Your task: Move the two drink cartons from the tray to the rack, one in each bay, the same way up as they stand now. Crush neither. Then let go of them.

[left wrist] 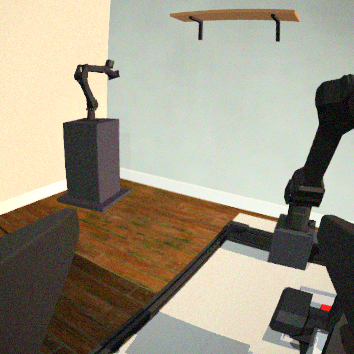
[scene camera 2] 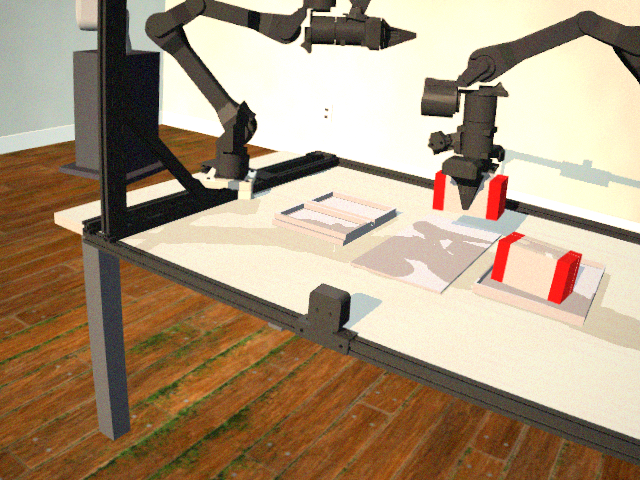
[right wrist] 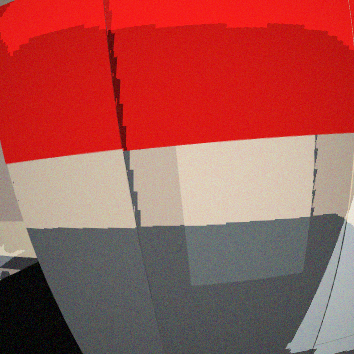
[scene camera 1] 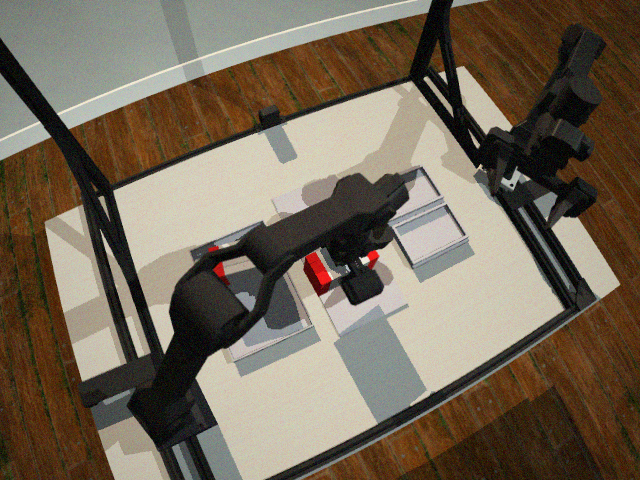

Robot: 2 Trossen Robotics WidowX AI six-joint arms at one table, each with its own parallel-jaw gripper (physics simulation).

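Frame: origin at the left arm's base, x ahead, y left, z up, level; centimetres.
Seen in the pictures: left gripper, fingertip midpoint: (left wrist: 203, 225) (scene camera 2: 413, 34) (scene camera 1: 520, 212); right gripper, fingertip midpoint: (scene camera 2: 470, 205); left arm's base, origin of the base link: (scene camera 2: 230, 175); right arm's base, origin of the base link: (left wrist: 296, 224) (scene camera 1: 170, 413).
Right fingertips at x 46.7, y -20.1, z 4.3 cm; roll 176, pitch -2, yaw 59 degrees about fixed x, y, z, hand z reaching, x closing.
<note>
Pixels of each thing's top centre, then the offset from my right fingertips to it. "pt": a spot on its surface instead. Level surfaces: height alone.
- drink carton, middle of its top: (left wrist: 337, 335) (scene camera 1: 342, 256) (scene camera 2: 474, 172) dx -0.4, dy +0.1, dz +6.2 cm
- second carton, middle of its top: (scene camera 2: 540, 247) (scene camera 1: 241, 254) dx +7.9, dy -17.1, dz -0.5 cm
- two-bay rack, middle of its top: (scene camera 2: 338, 210) (scene camera 1: 418, 210) dx -23.6, dy +7.7, dz -5.9 cm
- flat pale board, its level: dz -7.5 cm
- small dark block, surface spot: (scene camera 2: 329, 310) (scene camera 1: 264, 113) pt dx -25.4, dy -36.1, dz -4.4 cm
My right gripper (scene camera 1: 348, 266) (scene camera 2: 467, 198) is shut on a drink carton (scene camera 1: 316, 273) (scene camera 2: 496, 198) (right wrist: 225, 90), cream with red ends, held level above the flat board. Its fingertips are partly hidden. The second carton (scene camera 1: 219, 268) (scene camera 2: 532, 268), cream with red ends, stands in the tray (scene camera 1: 273, 343) (scene camera 2: 516, 300), partly hidden by the right arm in scene camera 1. The two-bay rack (scene camera 1: 442, 252) (scene camera 2: 310, 229) has no carton in either bay. My left gripper (scene camera 1: 521, 209) (scene camera 2: 413, 35) (left wrist: 203, 225) is open and empty, high near its base.
The flat pale board (scene camera 1: 356, 315) (scene camera 2: 434, 281) lies between tray and rack. The right arm reaches over the tray. Dark frame beams border the table. A small dark block (scene camera 1: 268, 116) (scene camera 2: 329, 310) sits on the frame at one table edge.
</note>
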